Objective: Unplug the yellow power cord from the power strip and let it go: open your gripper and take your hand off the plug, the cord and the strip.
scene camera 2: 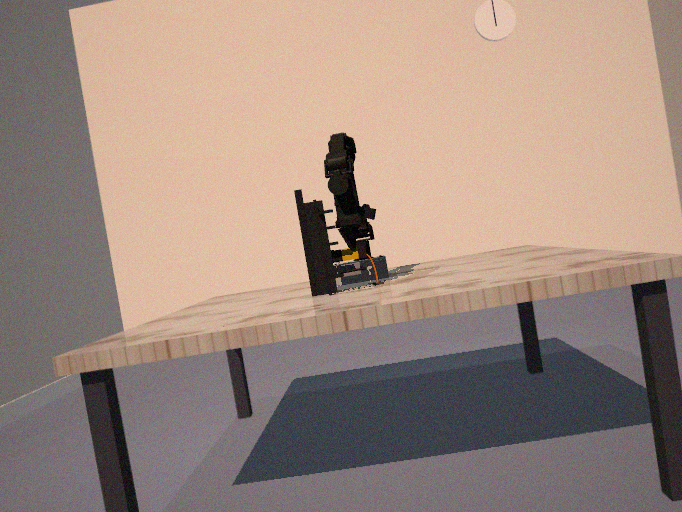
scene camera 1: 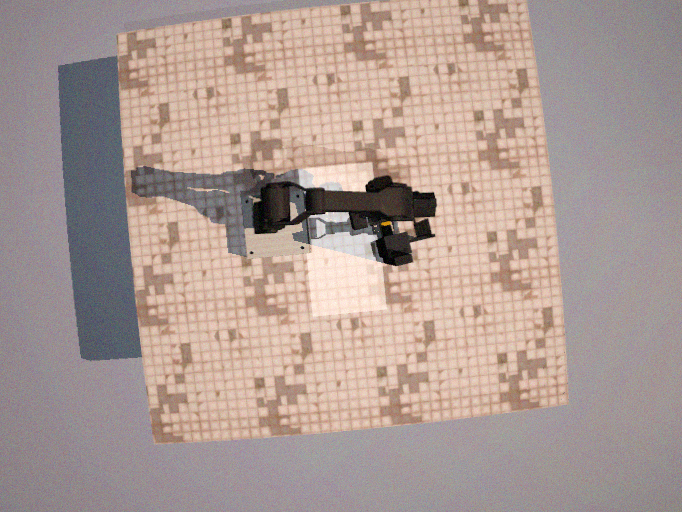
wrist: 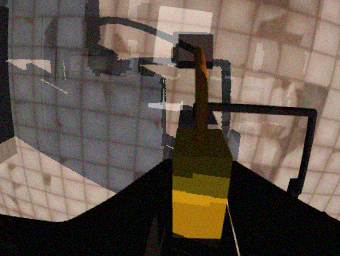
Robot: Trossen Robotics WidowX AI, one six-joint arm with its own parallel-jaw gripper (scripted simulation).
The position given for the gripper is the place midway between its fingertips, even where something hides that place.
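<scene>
The robot's gripper [scene camera 2: 353,251] is visible here; scene camera 1 shows the gripper [scene camera 1: 383,213] as well, and so does the wrist view, with the gripper [wrist: 200,169].
</scene>
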